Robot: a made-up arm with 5 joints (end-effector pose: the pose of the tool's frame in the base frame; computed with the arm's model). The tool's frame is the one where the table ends. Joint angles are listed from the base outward.
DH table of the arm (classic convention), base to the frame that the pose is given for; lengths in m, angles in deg. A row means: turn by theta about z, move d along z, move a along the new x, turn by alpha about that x. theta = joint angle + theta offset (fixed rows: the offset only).
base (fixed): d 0, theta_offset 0, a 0, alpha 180
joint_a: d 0.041, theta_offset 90, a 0.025, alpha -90
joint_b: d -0.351, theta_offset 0, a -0.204, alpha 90
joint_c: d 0.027, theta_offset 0, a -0.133, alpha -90
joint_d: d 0.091, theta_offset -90, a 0.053, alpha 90
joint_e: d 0.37, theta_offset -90, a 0.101, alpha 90
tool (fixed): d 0.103, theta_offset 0, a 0, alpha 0
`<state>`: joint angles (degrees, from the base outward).
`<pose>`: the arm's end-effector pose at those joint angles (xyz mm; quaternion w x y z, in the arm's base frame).
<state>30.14 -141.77 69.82 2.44 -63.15</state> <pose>448.1 -779.2 241.0 0.3662 0.6255 0.1575 -0.6707</pose>
Working (the frame after each row of the table, in the pose's form):
after base (fixed): 0.0 0.0 0.0 0.0000 1.0000 0.0000 0.0000
after joint_a: -12.6 -21.6 -41.0 0.3528 0.3528 -0.6128 -0.6128
after joint_b: 210.5 -336.4 85.2 0.8189 -0.1634 0.2838 0.4714
after joint_c: 308.8 -415.8 134.8 0.3041 -0.2639 -0.3741 0.8354
after joint_d: 262.9 -428.2 228.8 0.5157 0.6122 -0.0424 0.5978
after joint_e: 522.6 -710.3 223.7 0.3662 0.6255 0.1575 -0.6707

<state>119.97 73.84 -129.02 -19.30 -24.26</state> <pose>83.0 -75.0 117.1 0.8172 0.4541 0.3344 -0.1189</pose>
Working (the frame after each row of the table, in the pose's form):
after base (fixed): 0.0 0.0 0.0 0.0000 1.0000 0.0000 0.0000
after joint_a: -21.7 12.5 -41.0 0.1828 0.1828 0.6831 0.6831
after joint_b: -147.8 -319.9 -236.9 0.5803 -0.2067 -0.7723 -0.1553
after joint_c: -138.8 -205.8 -164.0 0.5075 0.3526 0.0507 -0.7846
after joint_d: -222.0 -208.3 -99.4 0.3599 0.1299 0.3896 0.8378
after joint_e: 37.8 9.7 79.7 0.8172 0.4541 0.3344 -0.1189

